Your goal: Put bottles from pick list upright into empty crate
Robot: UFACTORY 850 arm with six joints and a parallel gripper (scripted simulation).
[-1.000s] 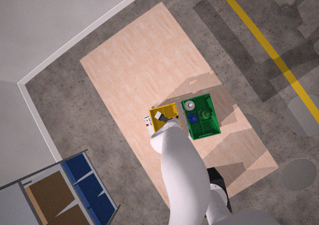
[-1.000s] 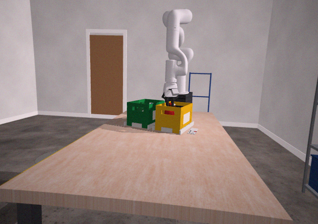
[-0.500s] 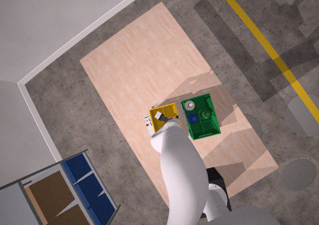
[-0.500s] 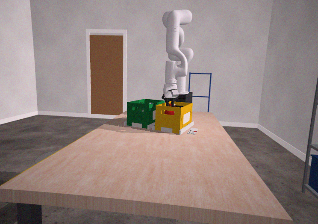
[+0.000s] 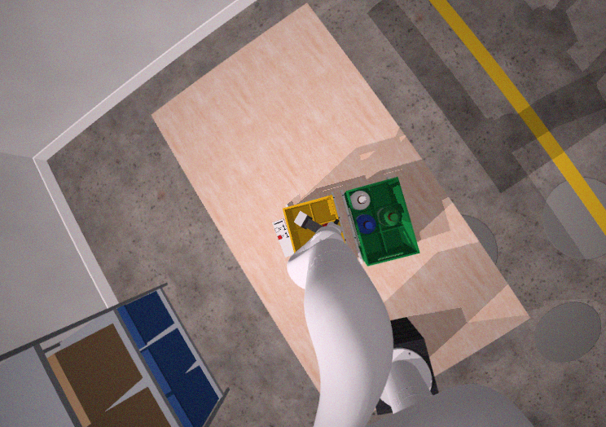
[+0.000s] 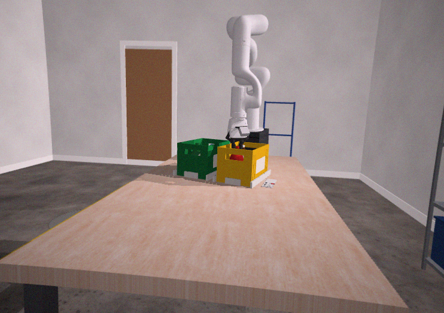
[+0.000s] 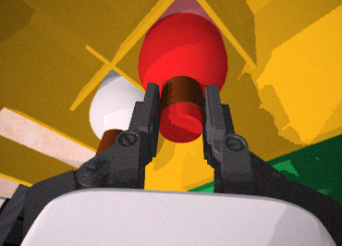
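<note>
Now: the red-label bottle 70 mm below my hand. From my hand the other things lie so: blue-label bottle 140 mm to the right, 70 mm below, 30 mm behind; yellow crate 80 mm below, 40 mm to the left, 10 mm ahead; green crate 190 mm to the right, 80 mm below, 40 mm behind.
</note>
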